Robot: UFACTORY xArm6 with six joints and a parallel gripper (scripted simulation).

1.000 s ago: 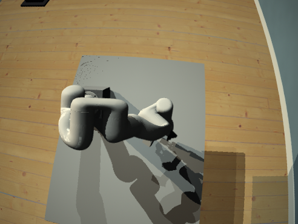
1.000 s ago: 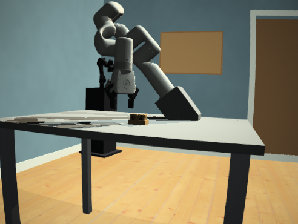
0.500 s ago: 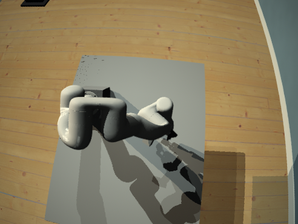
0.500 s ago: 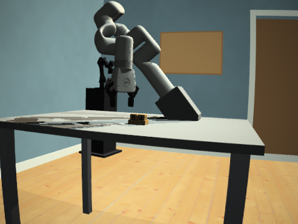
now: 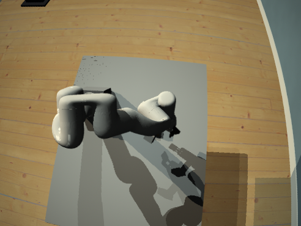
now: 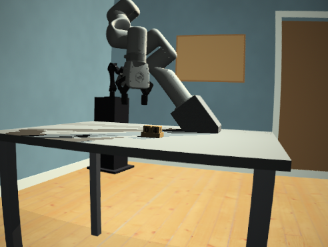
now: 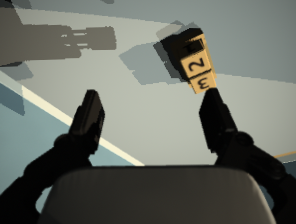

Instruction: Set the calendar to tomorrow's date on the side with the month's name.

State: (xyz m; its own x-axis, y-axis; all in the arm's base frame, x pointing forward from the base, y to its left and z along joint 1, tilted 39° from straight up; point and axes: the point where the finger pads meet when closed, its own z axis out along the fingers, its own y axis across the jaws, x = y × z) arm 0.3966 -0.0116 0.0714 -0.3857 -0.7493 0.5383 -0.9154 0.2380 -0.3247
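My hand is 100 mm above the wooden number cube, 50 mm past it and 40 mm to the right of it. Round my hand: wooden calendar tray (120 mm below, 50 mm to the left, 50 mm behind).
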